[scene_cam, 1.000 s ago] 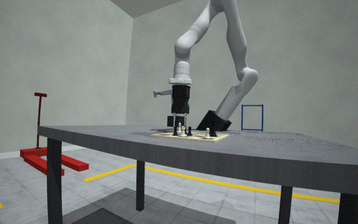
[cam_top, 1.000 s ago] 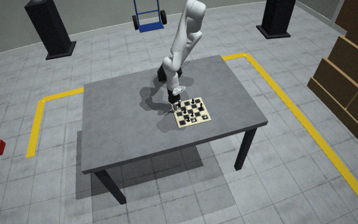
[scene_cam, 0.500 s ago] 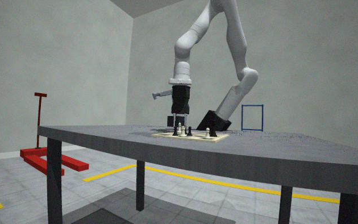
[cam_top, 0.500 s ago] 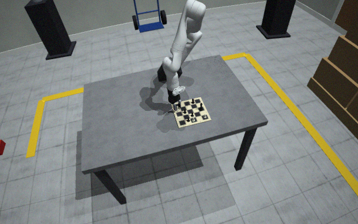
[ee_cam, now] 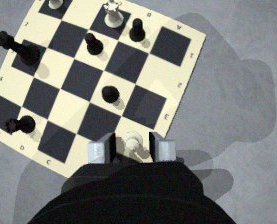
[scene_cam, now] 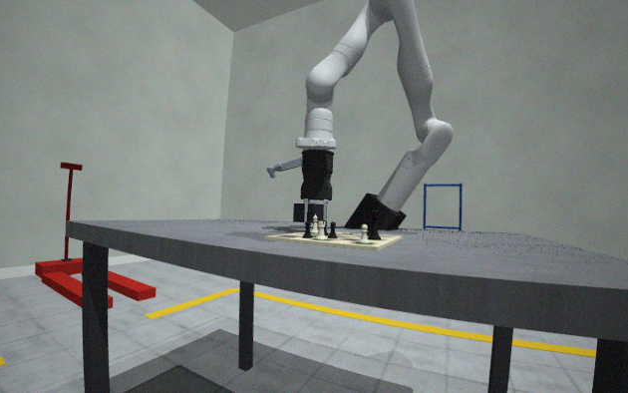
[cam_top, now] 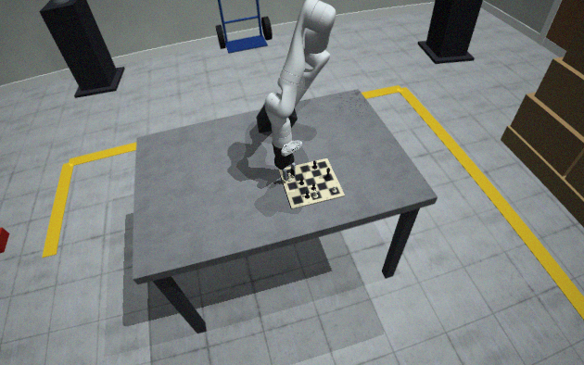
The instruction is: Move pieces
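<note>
Right now my hand is 160 mm to the right of the tall black piece and 30 mm short of it. The rest, counted from my hand: white pawn: 170 mm to the left, 100 mm ahead, 20 mm below; then chessboard: 80 mm to the left, 30 mm below, 30 mm ahead.
</note>
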